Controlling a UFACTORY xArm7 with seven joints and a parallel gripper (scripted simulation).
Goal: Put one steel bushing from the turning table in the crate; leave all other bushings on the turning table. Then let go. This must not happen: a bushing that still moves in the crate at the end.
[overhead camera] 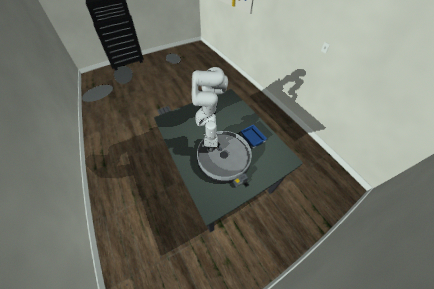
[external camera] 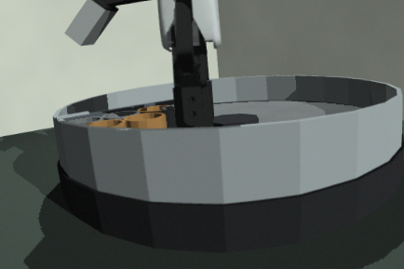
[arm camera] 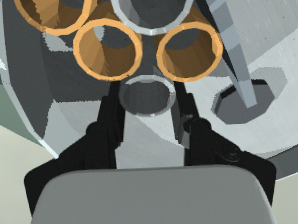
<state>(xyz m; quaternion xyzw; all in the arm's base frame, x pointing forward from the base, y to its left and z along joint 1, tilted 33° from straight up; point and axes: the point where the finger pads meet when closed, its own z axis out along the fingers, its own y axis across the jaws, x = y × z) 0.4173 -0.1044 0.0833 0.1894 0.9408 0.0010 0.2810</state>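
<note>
Right now my hand is 20 mm past the blue crate, 400 mm to the right of it and 70 mm above it. Round my hand: grey turning table (80 mm ahead, 80 mm to the left, 40 mm below).
</note>
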